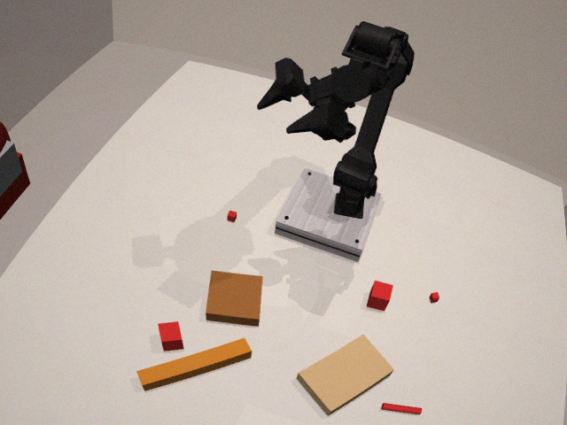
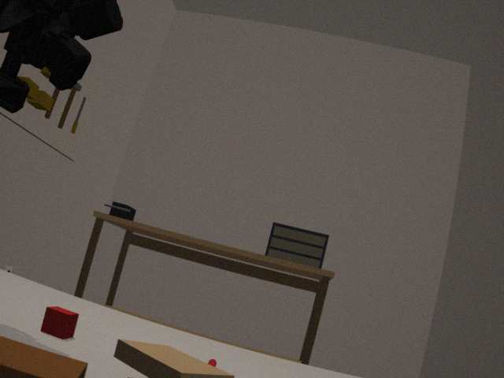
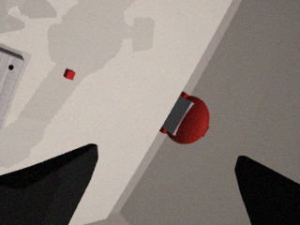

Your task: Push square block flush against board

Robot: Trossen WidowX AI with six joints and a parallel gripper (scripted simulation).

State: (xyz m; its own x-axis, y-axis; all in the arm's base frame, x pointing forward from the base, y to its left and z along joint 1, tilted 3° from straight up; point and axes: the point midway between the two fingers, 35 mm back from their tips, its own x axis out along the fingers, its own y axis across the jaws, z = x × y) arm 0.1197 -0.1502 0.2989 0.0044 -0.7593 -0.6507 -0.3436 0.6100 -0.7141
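Right now the square brown block is 300 mm below my gripper tip, 170 mm ahead of it and 20 mm to the right of it. The rest, counted from my gripper tip: tan slab: 300 mm below, 300 mm ahead, 220 mm to the left; thin red stick: 360 mm ahead, 340 mm to the left, 310 mm below; long orange board: 340 mm ahead, 300 mm below, 60 mm to the right.
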